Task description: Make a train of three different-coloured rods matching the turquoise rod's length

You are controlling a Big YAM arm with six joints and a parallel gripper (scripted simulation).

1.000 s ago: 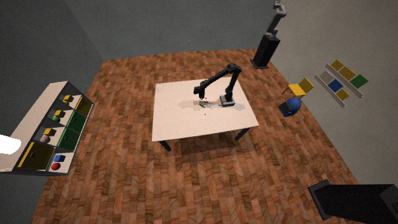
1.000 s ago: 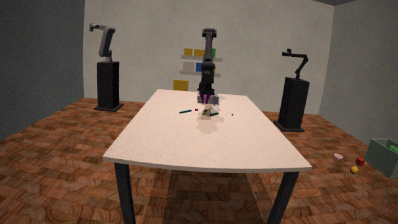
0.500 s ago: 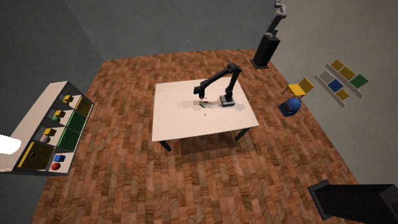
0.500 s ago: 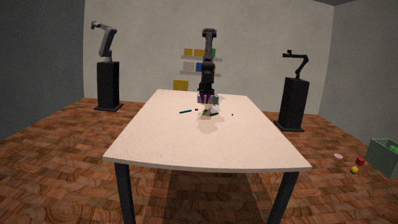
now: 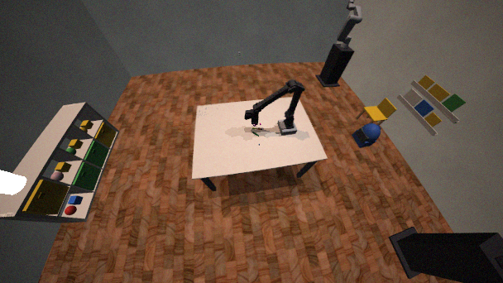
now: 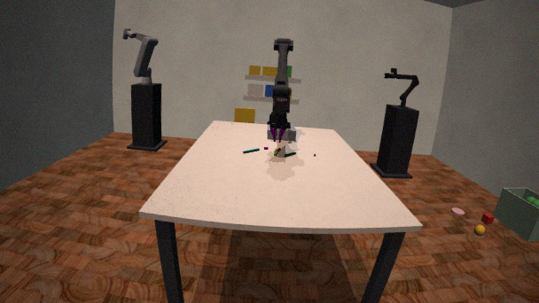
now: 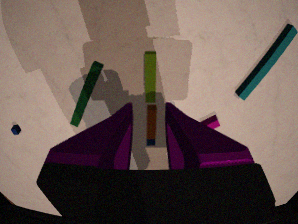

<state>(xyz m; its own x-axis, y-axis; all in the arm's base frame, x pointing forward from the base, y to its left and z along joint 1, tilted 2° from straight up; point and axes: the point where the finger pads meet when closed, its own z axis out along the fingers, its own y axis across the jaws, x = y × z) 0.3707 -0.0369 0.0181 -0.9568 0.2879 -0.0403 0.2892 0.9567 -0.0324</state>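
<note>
Now: the lime rod 7 cm below my hand. Round my hand: magenta rod (8 cm behind, 7 cm below, 5 cm to the right); orange rod (7 cm below, 6 cm behind, 1 cm to the left); green rod (7 cm to the left, 7 cm below).
</note>
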